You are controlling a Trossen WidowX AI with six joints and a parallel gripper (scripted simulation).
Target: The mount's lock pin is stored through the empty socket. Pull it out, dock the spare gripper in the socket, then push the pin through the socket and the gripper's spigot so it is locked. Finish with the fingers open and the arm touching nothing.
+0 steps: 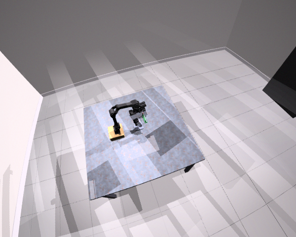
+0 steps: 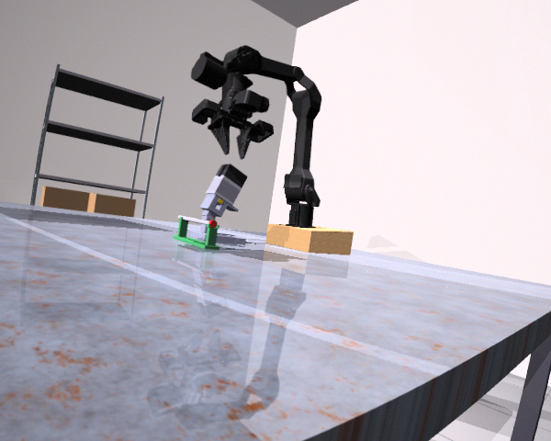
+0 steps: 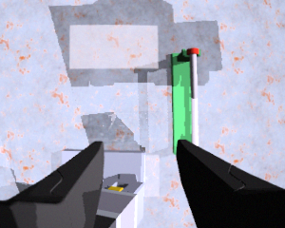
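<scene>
Now: gripper tip 170 mm above the green mount, 80 mm short of it and 30 mm to the right of it. The rest, counted from my gripper tip: spare gripper (80 mm to the right, 70 mm below, 30 mm behind); then socket (140 mm below, 80 mm to the right, 20 mm behind).
</scene>
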